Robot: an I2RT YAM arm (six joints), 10 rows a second.
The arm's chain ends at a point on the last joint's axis. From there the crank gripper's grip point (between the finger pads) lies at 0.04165 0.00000 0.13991 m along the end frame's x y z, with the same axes.
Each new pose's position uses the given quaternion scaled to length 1; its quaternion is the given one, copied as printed.
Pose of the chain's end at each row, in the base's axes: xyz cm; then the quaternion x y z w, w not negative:
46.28, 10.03, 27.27, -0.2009, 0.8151, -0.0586, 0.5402
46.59, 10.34, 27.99, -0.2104, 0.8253, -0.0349, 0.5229
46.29, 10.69, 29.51, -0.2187, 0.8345, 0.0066, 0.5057
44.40, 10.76, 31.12, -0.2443, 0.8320, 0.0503, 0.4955
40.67, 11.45, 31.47, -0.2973, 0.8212, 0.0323, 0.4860
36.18, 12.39, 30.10, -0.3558, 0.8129, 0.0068, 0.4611
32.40, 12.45, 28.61, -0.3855, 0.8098, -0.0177, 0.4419
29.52, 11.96, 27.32, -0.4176, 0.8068, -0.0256, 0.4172
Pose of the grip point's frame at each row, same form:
57.53, 10.10, 17.97, -0.2009, 0.8151, -0.0586, 0.5402
57.35, 11.01, 18.15, -0.2104, 0.8253, -0.0349, 0.5229
56.42, 12.45, 19.15, -0.2187, 0.8345, 0.0066, 0.5057
53.97, 13.83, 20.53, -0.2443, 0.8320, 0.0503, 0.4955
50.11, 14.33, 20.71, -0.2973, 0.8212, 0.0323, 0.4860
45.26, 14.75, 18.92, -0.3558, 0.8129, 0.0068, 0.4611
41.30, 14.15, 17.17, -0.3855, 0.8098, -0.0177, 0.4419
37.98, 13.36, 15.50, -0.4176, 0.8068, -0.0256, 0.4172

